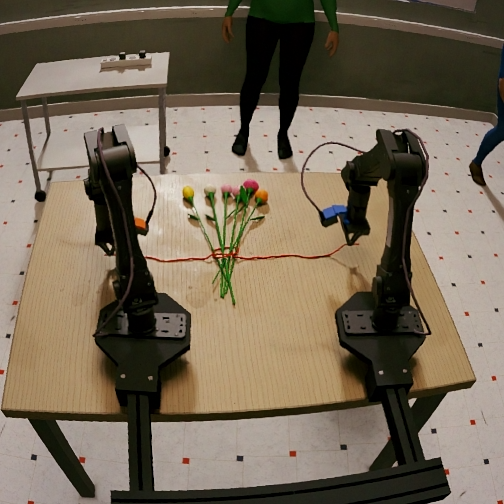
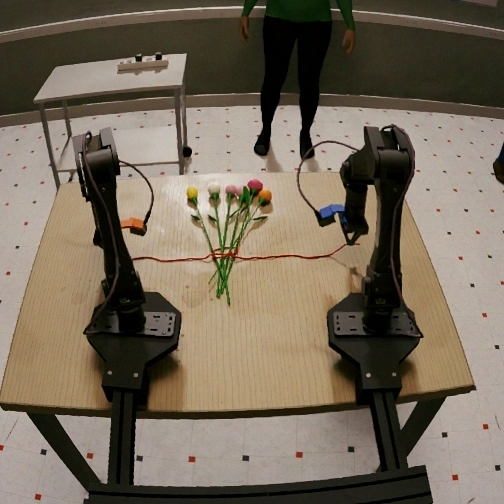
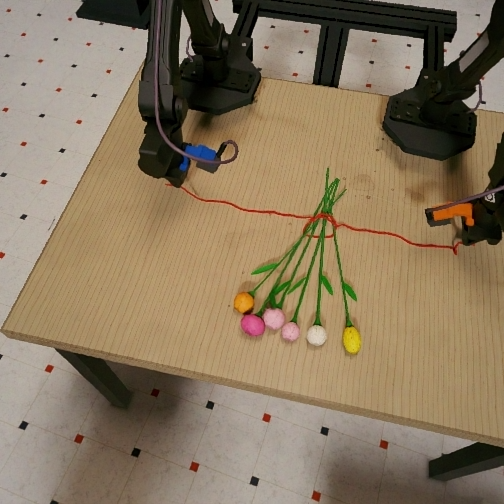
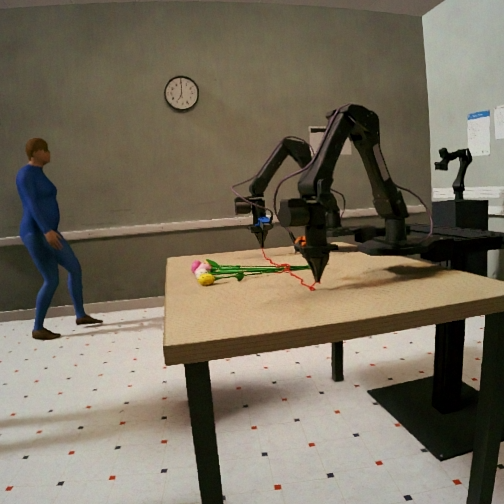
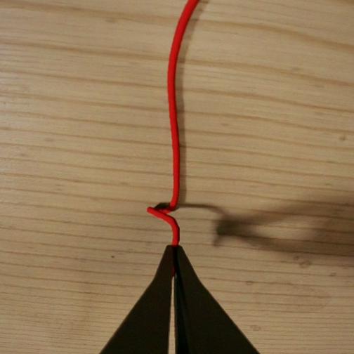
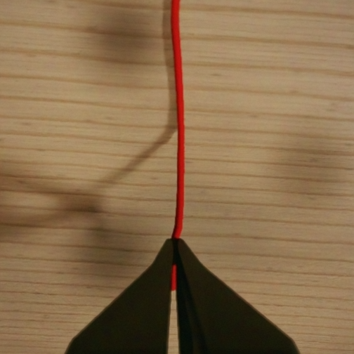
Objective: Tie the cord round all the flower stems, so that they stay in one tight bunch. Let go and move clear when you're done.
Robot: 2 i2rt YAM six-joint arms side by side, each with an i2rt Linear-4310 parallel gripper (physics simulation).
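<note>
Several flowers lie on the table, their green stems point(image 1: 224, 280) point(image 3: 327, 202) crossing near the cut ends and their heads fanned apart. The red cord point(image 1: 280, 257) point(image 3: 272, 212) point(image 5: 175, 125) point(image 6: 180, 150) forms a loose loop around the crossing stems, with its two tails running out sideways, slack and near the table. My left gripper point(image 5: 173, 252) point(image 4: 317, 281) is shut on one tail, low over the table; a small kink lies before its tips. My right gripper point(image 6: 174, 248) point(image 1: 352, 243) point(image 4: 262, 246) is shut on the other tail, whose short end sticks out past the fingers. How the loop's strands cross is too small to tell.
The wooden table point(image 1: 260, 360) point(image 3: 150, 280) carries both arm bases. The yellow flower head point(image 1: 188, 192) point(image 3: 351, 340) lies at one side of the fan, the orange one point(image 1: 261, 196) point(image 3: 244, 302) at the other. A white cart point(image 1: 65, 80) and a person in green point(image 1: 280, 10) stand beyond the table.
</note>
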